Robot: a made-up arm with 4 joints.
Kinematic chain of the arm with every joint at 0, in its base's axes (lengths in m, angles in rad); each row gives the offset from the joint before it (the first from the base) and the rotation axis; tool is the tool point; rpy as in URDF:
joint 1: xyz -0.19 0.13 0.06 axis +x
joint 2: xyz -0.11 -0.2 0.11 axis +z
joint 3: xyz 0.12 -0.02 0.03 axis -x
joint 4: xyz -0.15 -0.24 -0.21 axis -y
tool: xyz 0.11 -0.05 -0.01 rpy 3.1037 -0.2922 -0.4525
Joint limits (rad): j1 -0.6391..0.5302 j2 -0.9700..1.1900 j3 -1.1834..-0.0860 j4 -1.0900..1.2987
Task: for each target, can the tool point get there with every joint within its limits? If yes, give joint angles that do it. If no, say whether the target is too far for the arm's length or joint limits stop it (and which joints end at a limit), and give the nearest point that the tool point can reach.
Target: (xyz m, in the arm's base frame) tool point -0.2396 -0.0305 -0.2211
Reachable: yes | joints 0.1277 0.1695 -0.8517 -0.5216
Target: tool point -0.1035 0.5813 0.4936
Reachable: no: joint limits stop it (at a limit: joint 1, joint 2, joint 3) | nearest point -0.0134 -0.1008 0.2340 | short by 0.735 m
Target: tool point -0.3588 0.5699 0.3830
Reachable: no: joint limits stop it (at a limit: joint 1, joint 3, joint 4) | nearest point -0.3126 0.2196 -0.1731 | short by 0.659 m
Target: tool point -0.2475 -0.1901 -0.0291
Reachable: yes | joints -0.3913 -0.5765 -0.9912 0.3109
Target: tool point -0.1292 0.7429 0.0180
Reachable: no: joint limits stop it (at a limit: joint 1, joint 3, joint 4) | nearest point -0.2625 0.2162 -0.1751 | short by 0.577 m
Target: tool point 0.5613 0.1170 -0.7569
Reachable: no: too far | nearest point -0.0336 -0.0243 -0.2575 | short by 0.789 m
